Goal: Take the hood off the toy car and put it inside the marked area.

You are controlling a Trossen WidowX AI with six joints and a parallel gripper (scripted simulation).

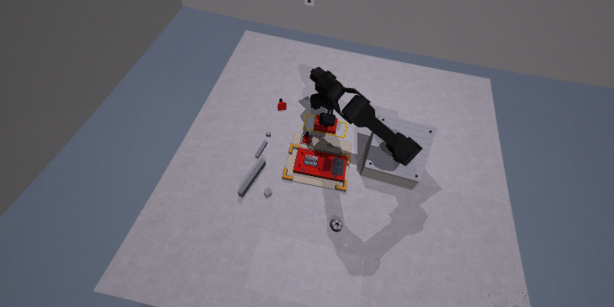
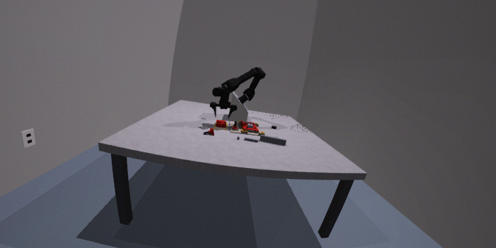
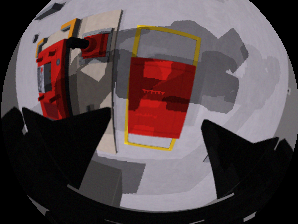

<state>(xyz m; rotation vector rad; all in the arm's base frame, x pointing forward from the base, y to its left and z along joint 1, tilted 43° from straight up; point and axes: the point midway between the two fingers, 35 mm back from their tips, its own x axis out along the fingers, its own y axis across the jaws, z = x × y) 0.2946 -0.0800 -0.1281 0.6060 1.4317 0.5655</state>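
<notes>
Now: the red hood 40 mm below my gripper tip. Round my gripper tip: wheel (100 mm behind, 430 mm to the left, 50 mm below).
</notes>
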